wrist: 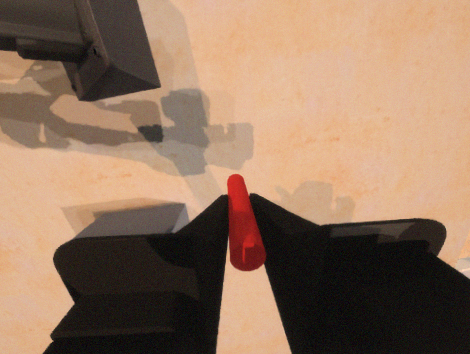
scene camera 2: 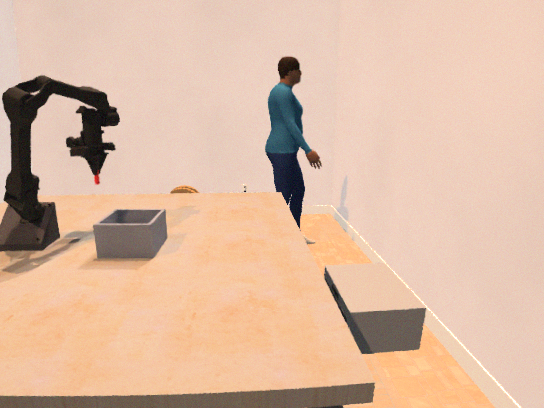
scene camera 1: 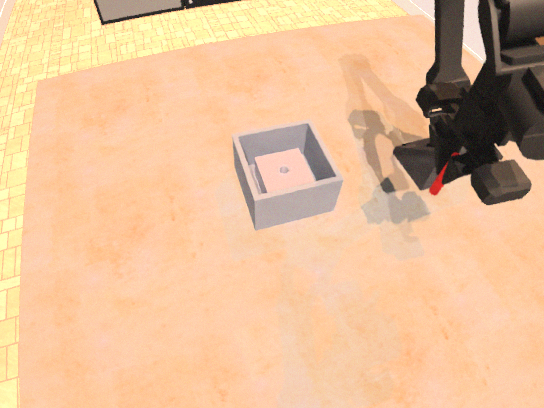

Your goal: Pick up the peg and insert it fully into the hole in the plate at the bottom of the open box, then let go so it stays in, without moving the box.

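Places are measured from the arm's base along level axes (x ahead, y left, z up), in metres.
Pixels of known places: gripper, fingertip midpoint: point(wrist: 238, 200) point(scene camera 2: 96, 174) point(scene camera 1: 442, 178); arm's base at its link origin: point(wrist: 70, 12) point(scene camera 2: 33, 213).
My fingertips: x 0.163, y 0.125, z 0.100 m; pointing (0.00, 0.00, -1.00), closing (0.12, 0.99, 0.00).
Ahead of a thing's pixels: the offset from my fingertips to its top centre. "pt": to the spot under its first point. Level surfaces: height alone.
My gripper point(scene camera 1: 443, 172) point(scene camera 2: 97, 171) point(wrist: 238, 200) is shut on the red peg @(dx -0.001, dy +0.000, dz +0.048 m) point(scene camera 1: 437, 186) point(scene camera 2: 97, 179) point(wrist: 241, 215), which hangs down between the fingertips, close to upright. Peg and gripper are well above the table and beside the box, to its right in scene camera 1. The open grey box @(dx +0.167, dy -0.185, dz -0.092 m) point(scene camera 1: 302, 204) point(scene camera 2: 124, 242) stands on the table. In the wrist view, part of the box point(wrist: 137, 218) shows beyond the left finger. A pale pink plate @(dx +0.167, dy -0.185, dz -0.129 m) point(scene camera 1: 270, 175) lies at its bottom, with a small round hole @(pt dx +0.163, dy -0.193, dz -0.145 m) point(scene camera 1: 284, 170) near the middle. The plate is hidden in scene camera 2.
The box's raised walls surround the plate. The arm's base point(scene camera 2: 31, 234) point(wrist: 122, 50) stands on the table @(dz -0.190 m) point(scene camera 1: 150, 300) point(scene camera 2: 210, 310) near the box. Beyond the table are a grey cabinet point(scene camera 2: 385, 325) and a person in a teal top point(scene camera 2: 284, 120). Arm shadows fall on the table.
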